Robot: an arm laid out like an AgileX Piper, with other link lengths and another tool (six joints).
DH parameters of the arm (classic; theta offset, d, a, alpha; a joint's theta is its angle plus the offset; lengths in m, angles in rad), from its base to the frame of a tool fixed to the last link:
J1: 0 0.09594 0 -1.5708
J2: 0.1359 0 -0.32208 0
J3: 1.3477 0 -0.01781 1.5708
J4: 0 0.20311 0 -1.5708
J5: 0 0 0 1.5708
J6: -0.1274 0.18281 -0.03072 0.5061
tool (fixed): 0 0.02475 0 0
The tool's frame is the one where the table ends.
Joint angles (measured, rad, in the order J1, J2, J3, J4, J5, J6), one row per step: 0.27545 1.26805 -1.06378 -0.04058 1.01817 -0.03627; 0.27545 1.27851 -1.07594 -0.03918 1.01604 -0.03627; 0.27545 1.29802 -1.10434 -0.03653 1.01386 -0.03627; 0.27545 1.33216 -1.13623 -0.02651 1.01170 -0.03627; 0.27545 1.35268 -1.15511 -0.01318 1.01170 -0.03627; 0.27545 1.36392 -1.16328 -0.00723 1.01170 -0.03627; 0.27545 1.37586 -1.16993 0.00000 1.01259 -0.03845; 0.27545 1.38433 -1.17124 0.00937 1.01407 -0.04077; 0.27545 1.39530 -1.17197 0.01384 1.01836 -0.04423; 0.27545 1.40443 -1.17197 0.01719 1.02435 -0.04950; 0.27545 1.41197 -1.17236 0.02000 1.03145 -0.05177; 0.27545 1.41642 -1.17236 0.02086 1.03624 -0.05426; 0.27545 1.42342 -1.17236 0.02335 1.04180 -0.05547
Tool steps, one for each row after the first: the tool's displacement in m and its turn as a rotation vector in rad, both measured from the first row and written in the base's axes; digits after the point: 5 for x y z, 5 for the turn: 0.00378 0.00131 0.00131 0.00239 -0.00330 -0.00008; 0.01149 0.00393 0.00531 0.00794 -0.01324 -0.00029; 0.02154 0.00840 0.00603 0.01750 -0.01044 -0.00137; 0.02701 0.01211 0.00599 0.02980 -0.00526 -0.00294; 0.02971 0.01384 0.00523 0.03464 -0.00070 -0.00368; 0.03204 0.01575 0.00363 0.03896 0.00698 -0.00269; 0.03277 0.01755 0.00127 0.04460 0.01757 -0.00191; 0.03345 0.01860 -0.00231 0.04353 0.03240 0.00037; 0.03348 0.01934 -0.00574 0.04055 0.04731 0.00446; 0.03317 0.01982 -0.00868 0.03853 0.06155 0.00594; 0.03287 0.01997 -0.01053 0.03593 0.07043 0.00796; 0.03266 0.02038 -0.01324 0.03450 0.08307 0.00853
